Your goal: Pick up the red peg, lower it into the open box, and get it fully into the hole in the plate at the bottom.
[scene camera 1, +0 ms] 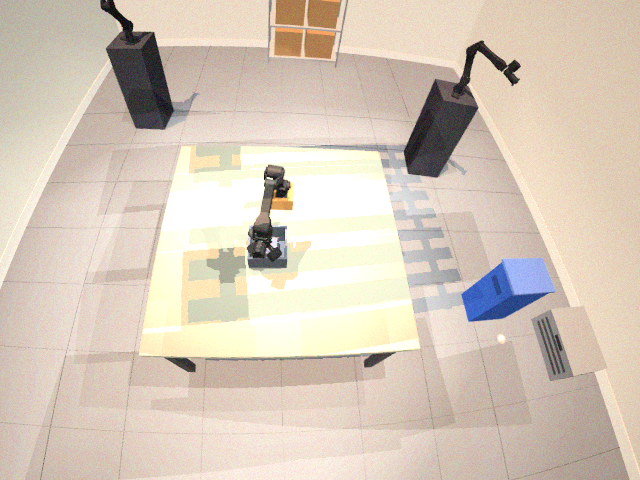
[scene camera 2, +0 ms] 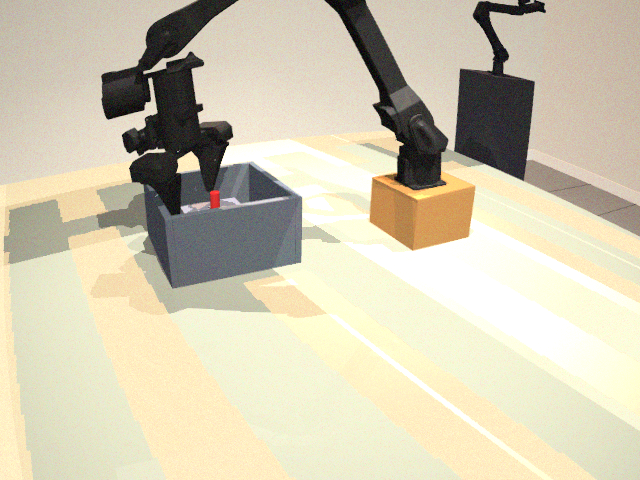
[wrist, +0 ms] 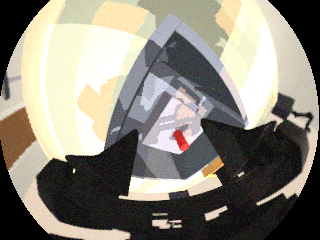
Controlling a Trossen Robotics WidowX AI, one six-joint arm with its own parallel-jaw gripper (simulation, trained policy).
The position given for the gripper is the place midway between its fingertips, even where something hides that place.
Note:
In view: the gripper (scene camera 2: 193,203) and a grey box (scene camera 2: 264,232).
The grey box is seen too in scene camera 1 (scene camera 1: 279,231) and in the wrist view (wrist: 175,59). The gripper shows as well in the wrist view (wrist: 169,127).

